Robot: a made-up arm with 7 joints.
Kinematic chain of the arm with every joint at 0, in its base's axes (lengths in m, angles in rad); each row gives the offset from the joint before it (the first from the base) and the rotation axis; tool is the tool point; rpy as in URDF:
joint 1: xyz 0 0 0.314 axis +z
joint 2: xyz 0 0 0 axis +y
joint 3: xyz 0 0 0.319 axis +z
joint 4: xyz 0.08 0 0 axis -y
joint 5: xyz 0.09 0 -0.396 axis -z
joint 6: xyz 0 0 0 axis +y
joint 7: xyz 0.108 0 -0.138 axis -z
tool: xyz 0 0 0 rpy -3.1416 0 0
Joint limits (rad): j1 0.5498..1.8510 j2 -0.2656..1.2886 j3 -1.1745..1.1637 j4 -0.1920..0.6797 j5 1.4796..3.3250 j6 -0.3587..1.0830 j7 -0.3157..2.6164
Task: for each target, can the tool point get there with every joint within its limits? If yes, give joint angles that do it. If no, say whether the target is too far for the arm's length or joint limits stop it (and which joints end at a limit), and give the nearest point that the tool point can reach.
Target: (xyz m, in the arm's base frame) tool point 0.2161 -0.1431 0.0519
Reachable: yes | joints 0.9901 1.0222 -0.5969 0.4920 2.3342 -0.1154 -0.0087
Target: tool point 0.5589 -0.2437 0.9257
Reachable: no: joint limits stop it (at a limit: joint 1, joint 2, joint 4, joint 6) | nearest point 0.5303 -0.1363 0.4051 | short by 0.532 m
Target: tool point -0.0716 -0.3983 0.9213
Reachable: no: joint limits stop it (at a limit: joint 2, joint 3, joint 4, joint 6) | nearest point -0.0383 -0.2131 0.3807 | short by 0.572 m
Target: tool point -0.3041 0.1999 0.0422
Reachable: yes | joints 1.7433 0.4426 0.6675 0.5042 2.2872 0.6411 1.6007
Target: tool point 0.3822 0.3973 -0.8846
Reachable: no: too far | nearest point 0.1608 0.1672 -0.1903 | short by 0.764 m
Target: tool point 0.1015 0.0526 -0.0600
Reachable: yes | joints 1.0122 0.7695 -0.2052 0.2923 2.0467 0.7310 2.0174
